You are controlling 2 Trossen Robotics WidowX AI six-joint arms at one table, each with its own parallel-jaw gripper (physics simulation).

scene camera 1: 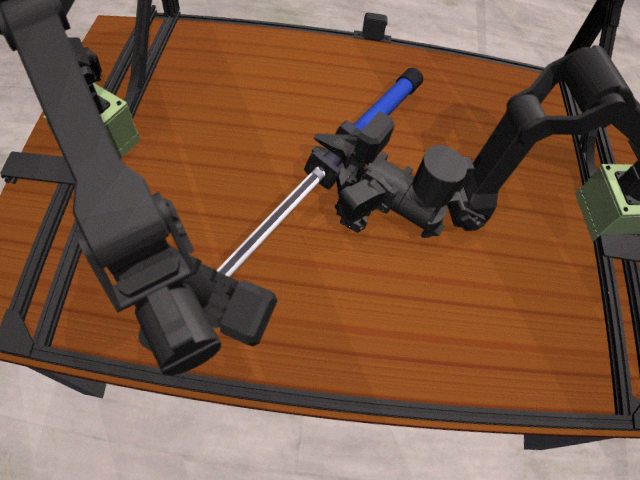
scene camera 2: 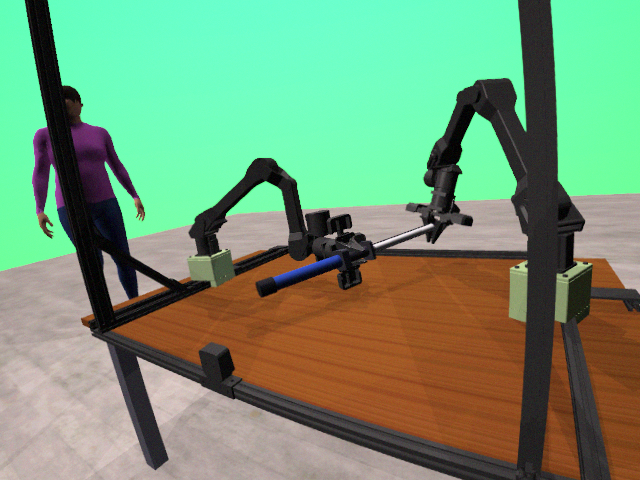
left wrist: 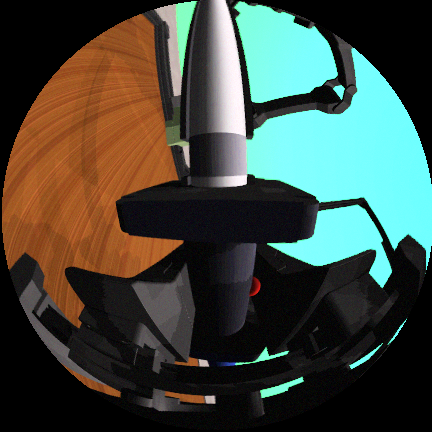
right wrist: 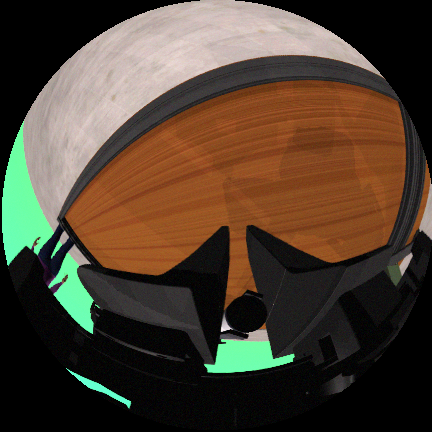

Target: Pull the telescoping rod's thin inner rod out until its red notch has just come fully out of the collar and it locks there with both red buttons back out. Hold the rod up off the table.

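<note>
The rod hangs above the table, tilted up toward the right gripper. Its blue tube point(scene camera 1: 385, 103) point(scene camera 2: 307, 272) has a black end cap. My left gripper point(scene camera 1: 338, 153) point(scene camera 2: 355, 254) point(left wrist: 219, 239) is shut on the dark section behind the black collar point(scene camera 1: 329, 175) point(scene camera 2: 368, 250) point(left wrist: 217, 220). One red button point(left wrist: 255, 286) stands out there; the opposite side is hidden. The silver inner rod point(scene camera 1: 273, 222) point(scene camera 2: 403, 238) point(left wrist: 216, 90) extends far out, with a darker band, perhaps shadow, near the collar. No red notch shows. My right gripper point(scene camera 2: 434, 232) point(right wrist: 236, 232) is shut on its far end, showing a black disc point(right wrist: 246, 313).
The wooden table point(scene camera 1: 439, 320) point(scene camera 2: 413, 330) is framed by dark rails. A small black block point(scene camera 1: 374, 25) point(scene camera 2: 216, 360) stands on one edge rail. Green arm bases point(scene camera 1: 610, 201) point(scene camera 2: 211, 267) and dark upright posts point(scene camera 2: 536, 180) stand at the sides. A person point(scene camera 2: 87, 160) stands beyond the table.
</note>
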